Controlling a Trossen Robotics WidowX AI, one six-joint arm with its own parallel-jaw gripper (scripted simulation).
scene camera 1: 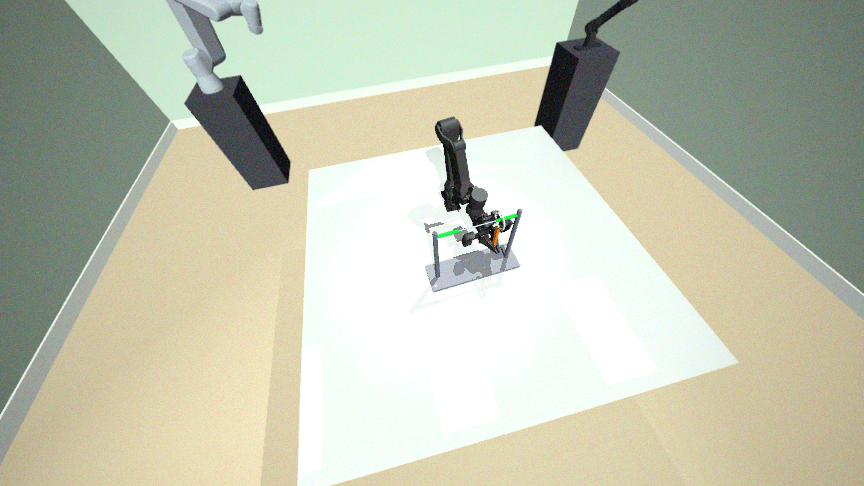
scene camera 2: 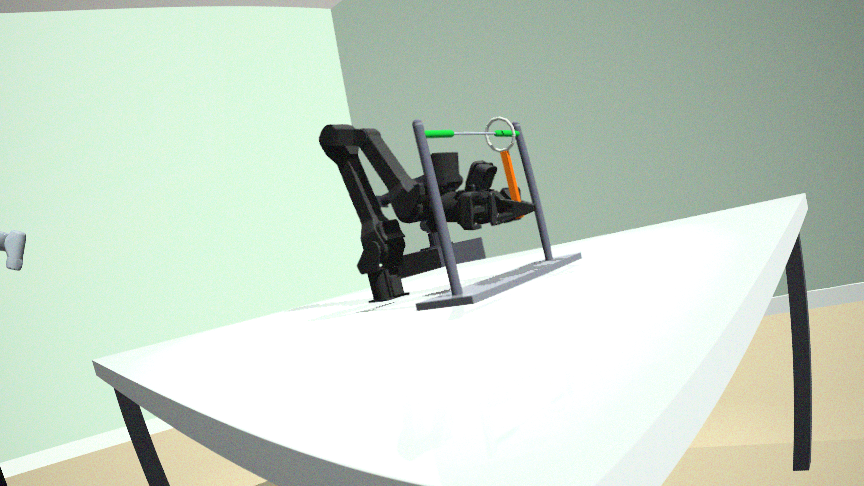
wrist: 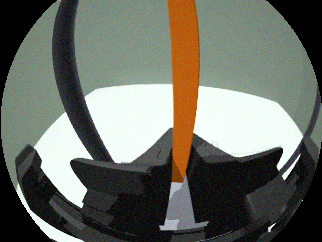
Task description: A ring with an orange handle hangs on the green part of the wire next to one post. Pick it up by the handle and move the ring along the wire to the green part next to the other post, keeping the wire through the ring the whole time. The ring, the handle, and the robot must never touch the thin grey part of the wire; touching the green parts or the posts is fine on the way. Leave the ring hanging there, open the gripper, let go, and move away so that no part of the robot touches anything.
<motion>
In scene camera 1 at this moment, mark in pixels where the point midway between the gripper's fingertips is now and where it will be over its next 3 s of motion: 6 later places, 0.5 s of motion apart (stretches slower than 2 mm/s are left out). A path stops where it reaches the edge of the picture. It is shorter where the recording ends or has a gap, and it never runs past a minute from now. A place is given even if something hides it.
The gripper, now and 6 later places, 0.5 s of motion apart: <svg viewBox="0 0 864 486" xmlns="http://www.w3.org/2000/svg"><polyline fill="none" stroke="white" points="498,252 498,249 497,249 495,245 492,239 490,236 485,226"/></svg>
</motion>
